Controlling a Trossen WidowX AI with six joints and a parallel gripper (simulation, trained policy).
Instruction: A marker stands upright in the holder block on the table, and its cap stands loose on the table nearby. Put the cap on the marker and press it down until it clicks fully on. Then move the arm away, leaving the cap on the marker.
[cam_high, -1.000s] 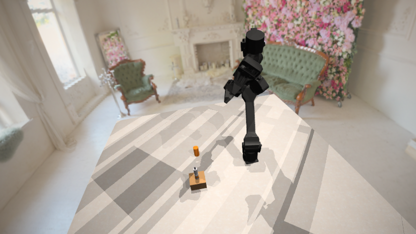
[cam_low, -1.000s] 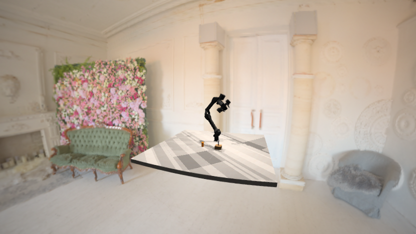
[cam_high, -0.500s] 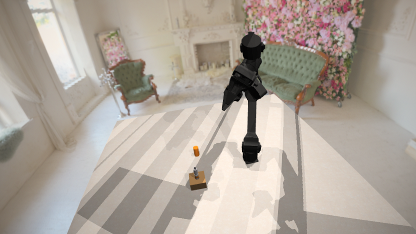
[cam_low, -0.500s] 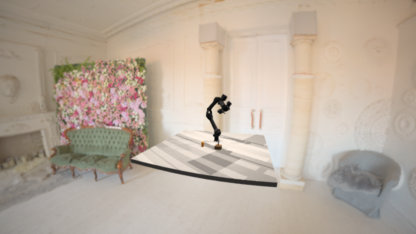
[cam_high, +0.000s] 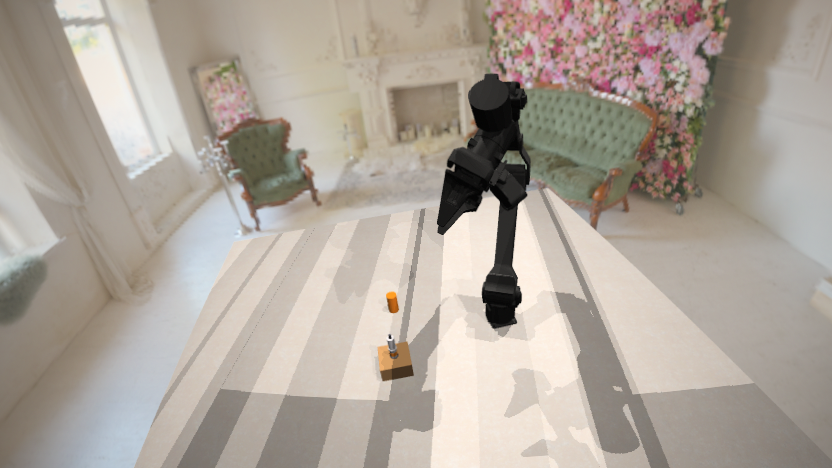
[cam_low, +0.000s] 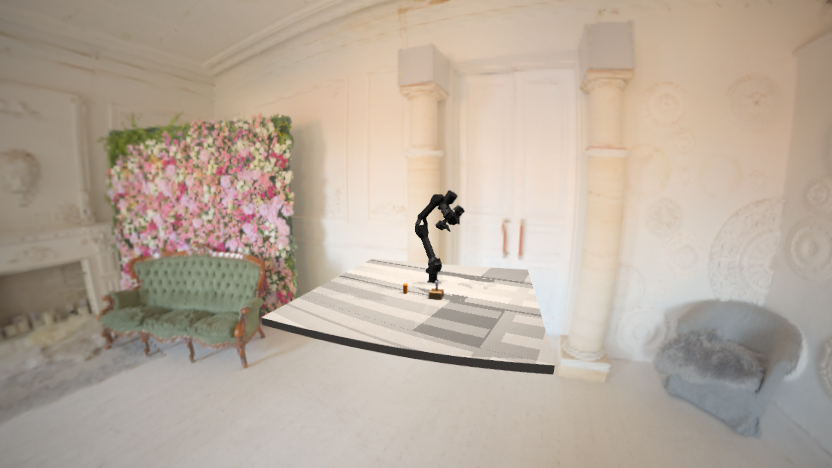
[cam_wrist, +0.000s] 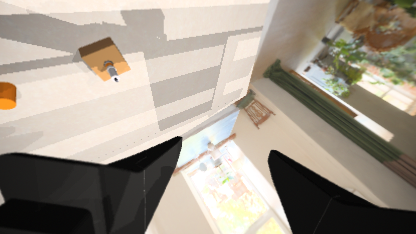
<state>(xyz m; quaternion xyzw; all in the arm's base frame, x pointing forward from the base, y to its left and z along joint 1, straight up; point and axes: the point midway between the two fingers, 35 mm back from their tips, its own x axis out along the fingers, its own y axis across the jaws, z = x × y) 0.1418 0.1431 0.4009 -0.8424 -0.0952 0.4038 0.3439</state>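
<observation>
My gripper tip is 35 cm above the orange cap, 26 cm to the left of it and 10 cm short of it. Round my gripper tip: holder block (36 cm below, 11 cm ahead, 7 cm to the right).
</observation>
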